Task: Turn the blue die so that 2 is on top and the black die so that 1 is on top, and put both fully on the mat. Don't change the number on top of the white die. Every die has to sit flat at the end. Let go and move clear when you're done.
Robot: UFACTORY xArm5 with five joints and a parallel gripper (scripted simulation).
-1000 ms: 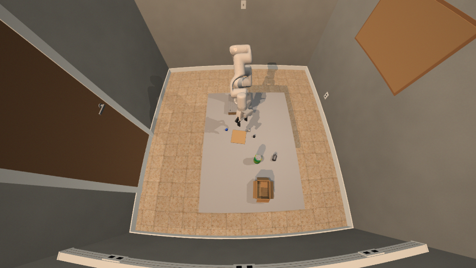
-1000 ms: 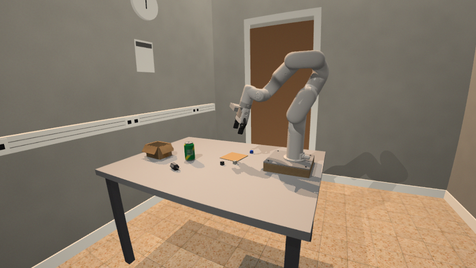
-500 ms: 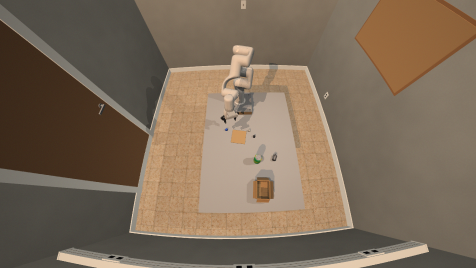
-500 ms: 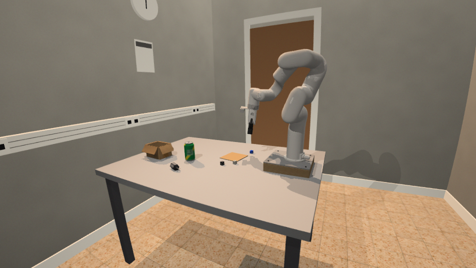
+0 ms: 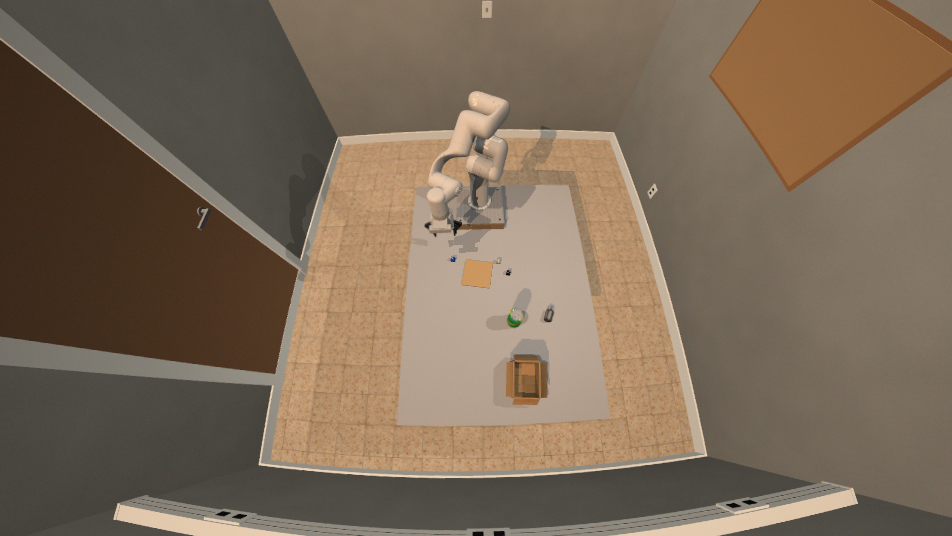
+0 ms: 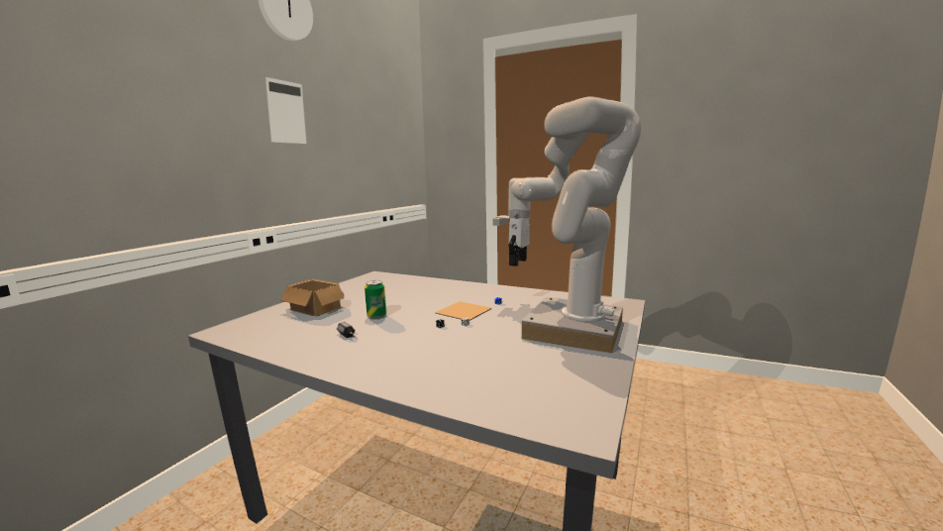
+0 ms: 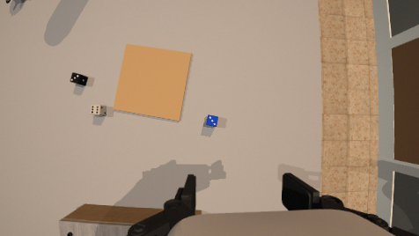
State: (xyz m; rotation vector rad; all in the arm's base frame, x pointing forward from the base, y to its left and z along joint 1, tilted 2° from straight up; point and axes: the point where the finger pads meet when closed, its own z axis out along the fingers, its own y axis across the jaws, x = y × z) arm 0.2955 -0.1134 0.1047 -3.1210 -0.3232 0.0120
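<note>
The white die lies 27 cm to the left of my hand, 15 cm below it and 3 cm ahead of it. Round my hand: mat: 17 cm to the left, 16 cm below, 11 cm ahead; blue die: 15 cm below, 6 cm ahead, 4 cm to the left; black die: 33 cm to the left, 15 cm below, 9 cm ahead.
</note>
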